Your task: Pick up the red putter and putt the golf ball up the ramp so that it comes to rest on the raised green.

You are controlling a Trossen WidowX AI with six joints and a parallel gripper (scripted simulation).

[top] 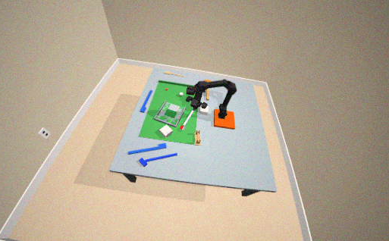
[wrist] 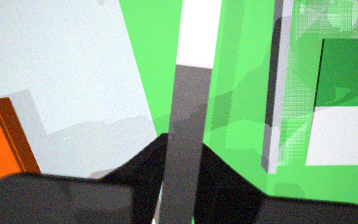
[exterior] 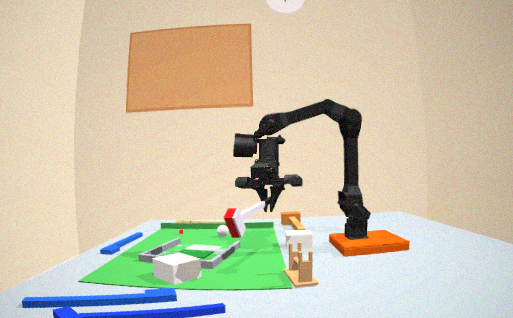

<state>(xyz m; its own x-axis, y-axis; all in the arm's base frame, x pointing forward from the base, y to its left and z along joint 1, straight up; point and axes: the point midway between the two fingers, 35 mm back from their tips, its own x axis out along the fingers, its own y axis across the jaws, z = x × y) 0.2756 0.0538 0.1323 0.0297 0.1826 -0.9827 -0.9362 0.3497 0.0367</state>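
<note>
My gripper tip is now 11 cm to the right of the red putter, 4 cm short of it and 2 cm below it. Round my gripper tip: white golf ball 27 cm to the right, 16 cm ahead, 10 cm below; then small wooden stand 22 cm to the left, 9 cm below, 6 cm behind; then small red marker 33 cm ahead, 32 cm to the right, 12 cm below.
</note>
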